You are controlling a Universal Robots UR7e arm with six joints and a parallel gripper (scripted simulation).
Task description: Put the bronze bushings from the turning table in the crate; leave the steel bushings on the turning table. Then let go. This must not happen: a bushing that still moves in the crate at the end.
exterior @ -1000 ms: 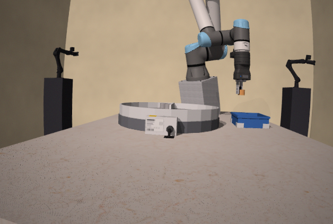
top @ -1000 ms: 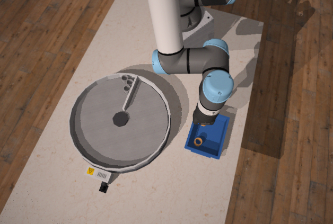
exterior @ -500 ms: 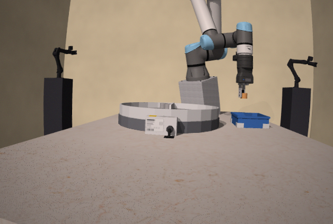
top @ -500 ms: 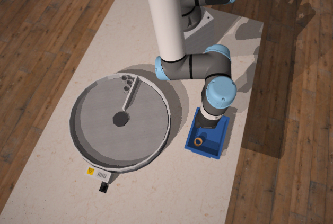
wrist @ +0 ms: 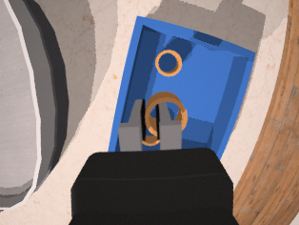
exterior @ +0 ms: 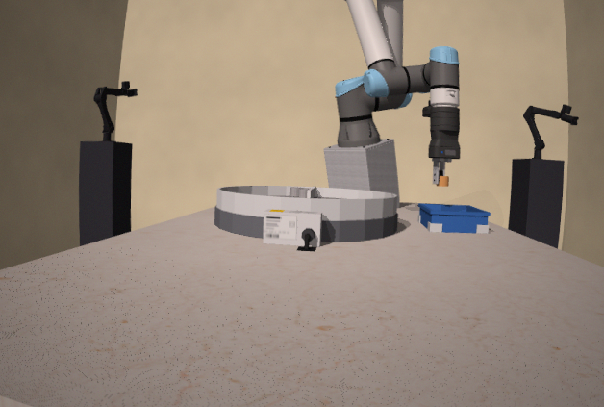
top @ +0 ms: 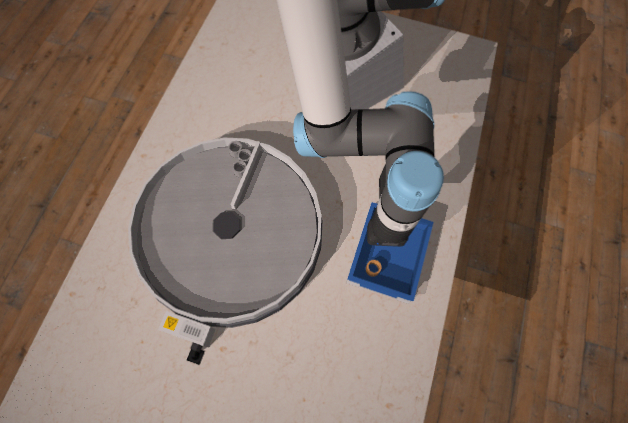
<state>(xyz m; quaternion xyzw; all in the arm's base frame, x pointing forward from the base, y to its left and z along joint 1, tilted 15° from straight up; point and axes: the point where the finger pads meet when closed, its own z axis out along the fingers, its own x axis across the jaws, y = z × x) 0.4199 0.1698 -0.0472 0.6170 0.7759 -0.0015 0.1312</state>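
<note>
Now: hand 10 mm short of the blue crate, 40 mm to the right of it and 100 mm above it. Also, from my hand: grey turning table 50 mm ahead, 330 mm to the right, 70 mm below.
</note>
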